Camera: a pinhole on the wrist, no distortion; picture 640 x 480 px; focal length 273.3 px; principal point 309.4 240.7 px. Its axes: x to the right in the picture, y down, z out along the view. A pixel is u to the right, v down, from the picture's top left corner.
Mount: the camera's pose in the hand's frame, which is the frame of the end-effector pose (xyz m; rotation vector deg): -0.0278 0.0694 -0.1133 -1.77 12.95 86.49
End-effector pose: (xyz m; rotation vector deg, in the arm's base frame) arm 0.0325 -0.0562 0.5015 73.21 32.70 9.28
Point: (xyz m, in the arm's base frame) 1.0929 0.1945 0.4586
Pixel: outside the picture
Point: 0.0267 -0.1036 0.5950
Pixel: 264 319
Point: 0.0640 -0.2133 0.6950
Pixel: 325 345
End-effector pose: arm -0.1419 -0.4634 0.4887 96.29 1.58 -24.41
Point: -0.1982 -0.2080 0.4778
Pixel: behind the camera
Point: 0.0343 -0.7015 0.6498
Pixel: 416 114
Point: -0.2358 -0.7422 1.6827
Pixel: outside the picture
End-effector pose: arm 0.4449 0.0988 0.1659 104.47 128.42 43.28
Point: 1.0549 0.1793 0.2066
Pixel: 581 313
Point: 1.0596 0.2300 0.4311
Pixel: outside the picture
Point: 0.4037 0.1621 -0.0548
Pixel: 62 208
